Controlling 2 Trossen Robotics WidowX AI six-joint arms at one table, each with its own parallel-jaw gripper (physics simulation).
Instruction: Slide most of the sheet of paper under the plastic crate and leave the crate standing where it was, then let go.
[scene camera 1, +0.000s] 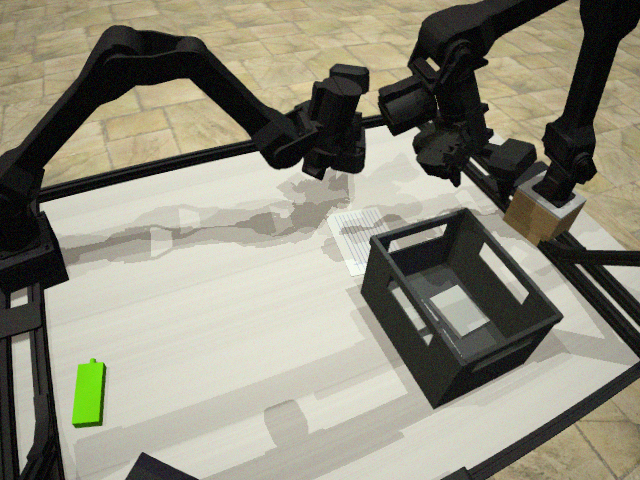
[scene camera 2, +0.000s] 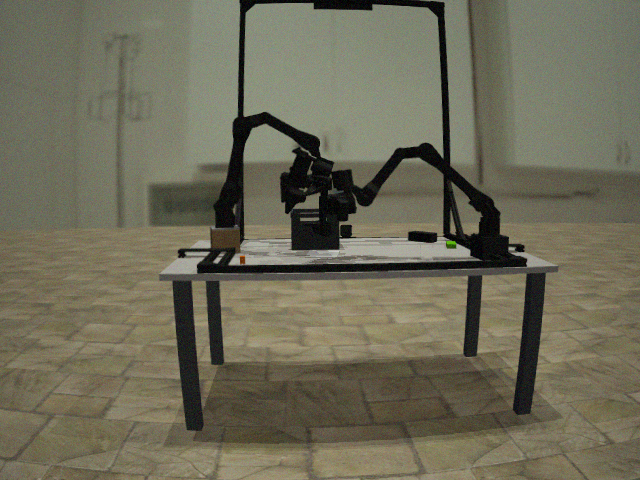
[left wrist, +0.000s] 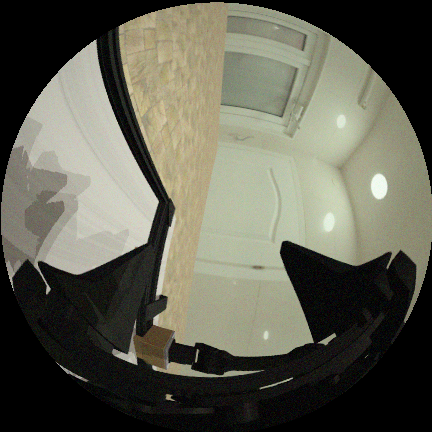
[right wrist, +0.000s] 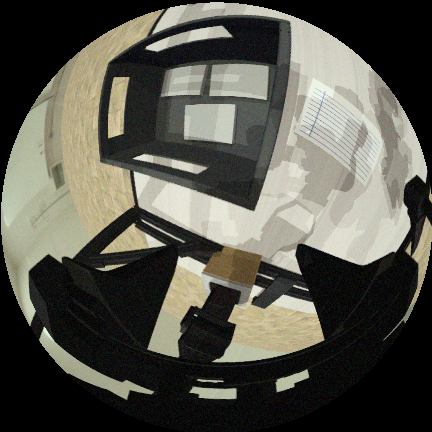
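Observation:
The lined white sheet of paper (scene camera 1: 351, 242) (right wrist: 340, 130) lies flat on the table beside the dark plastic crate (scene camera 1: 398, 320) (scene camera 2: 305, 237) (right wrist: 285, 75). In the right wrist view a strip of table separates the paper from the crate. The crate stands upright, and pale patches show through its bottom. My left gripper (scene camera 1: 333, 169) (left wrist: 217, 249) is open and empty, raised above the table behind the paper in scene camera 1. My right gripper (scene camera 1: 493, 171) (right wrist: 239, 251) is open and empty, raised behind the crate there. The crate's rim hides part of the paper in scene camera 1.
A wooden box (scene camera 1: 535, 214) (scene camera 2: 224, 240) (left wrist: 152, 345) (right wrist: 232, 265) sits under the right arm's base. A green block (scene camera 1: 88, 392) (scene camera 2: 451, 244) lies at the left in scene camera 1. A small orange block (scene camera 2: 242, 259) and a black block (scene camera 2: 422, 236) show in scene camera 2. Dark rails border the table.

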